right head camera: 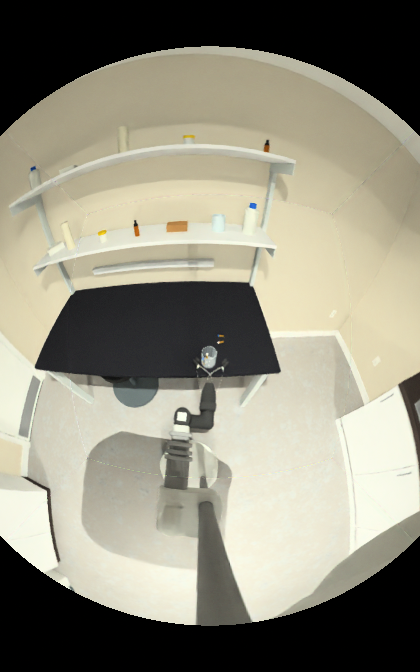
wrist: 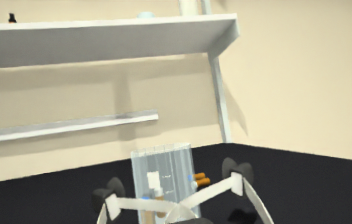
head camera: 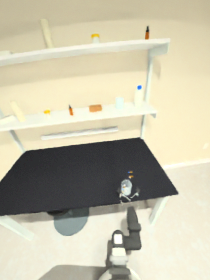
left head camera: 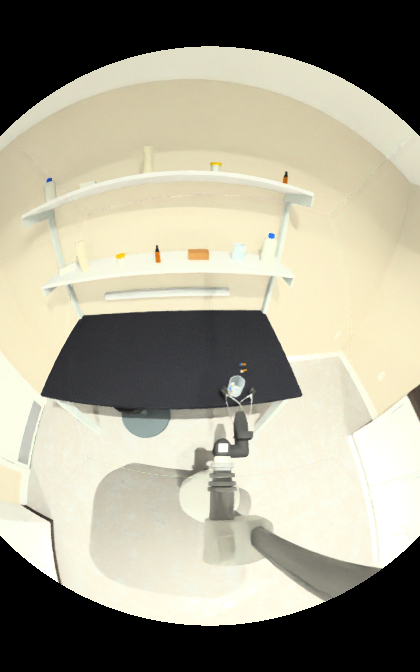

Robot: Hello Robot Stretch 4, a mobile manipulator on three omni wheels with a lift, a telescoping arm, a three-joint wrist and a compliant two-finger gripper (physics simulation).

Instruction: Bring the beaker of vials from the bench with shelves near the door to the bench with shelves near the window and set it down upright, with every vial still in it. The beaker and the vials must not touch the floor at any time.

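Note:
A clear beaker (head camera: 126, 186) (left head camera: 237, 385) (right head camera: 210, 354) (wrist: 172, 162) stands upright near the front right of the black bench (head camera: 75, 170) (left head camera: 165, 350) (right head camera: 150, 325) (wrist: 300, 175). Vials (wrist: 160, 200) with blue and white caps lean inside its left part. Two loose orange vials (head camera: 131, 176) (left head camera: 243, 370) (right head camera: 220, 342) (wrist: 201, 182) lie on the bench behind it to the right. My gripper (head camera: 129, 192) (left head camera: 238, 393) (right head camera: 210, 363) (wrist: 173, 180) is open at the bench's front edge, one fingertip to each side of the beaker's near part. Contact cannot be told; the beaker's base is hidden in the wrist view.
A lower shelf (head camera: 85, 117) (left head camera: 175, 266) (right head camera: 155, 238) (wrist: 125, 42) and an upper shelf (head camera: 100, 48) (left head camera: 175, 176) (right head camera: 155, 150) with bottles and jars hang above the bench. A round stool base (head camera: 71, 222) (left head camera: 146, 424) (right head camera: 135, 392) is under the bench. White cabinets (left head camera: 395, 445) (right head camera: 375, 440) stand at right.

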